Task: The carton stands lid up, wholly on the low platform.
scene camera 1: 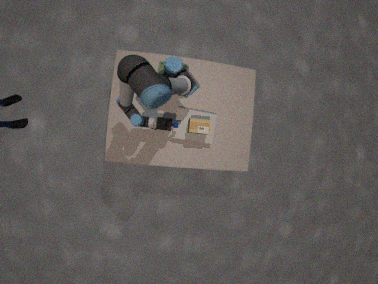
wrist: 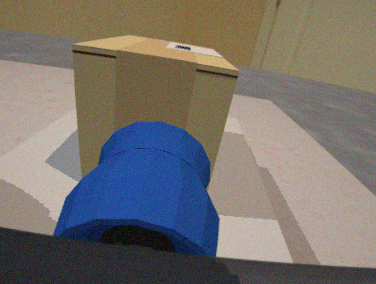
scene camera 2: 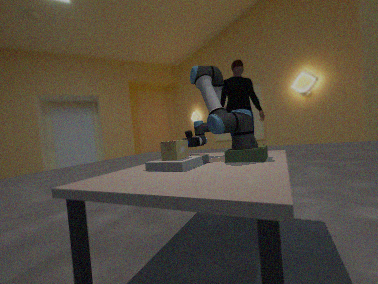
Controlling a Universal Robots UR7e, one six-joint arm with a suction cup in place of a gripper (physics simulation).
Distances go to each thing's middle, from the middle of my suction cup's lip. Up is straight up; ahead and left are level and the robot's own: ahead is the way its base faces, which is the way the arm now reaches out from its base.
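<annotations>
The tan carton [wrist: 118,81] has my suction cup 160 mm to the right of it and 30 mm above it. As for the low platform [scene camera 1: 183,115], it is 100 mm below my suction cup, 140 mm to the left of it and 10 mm behind it.
</annotations>
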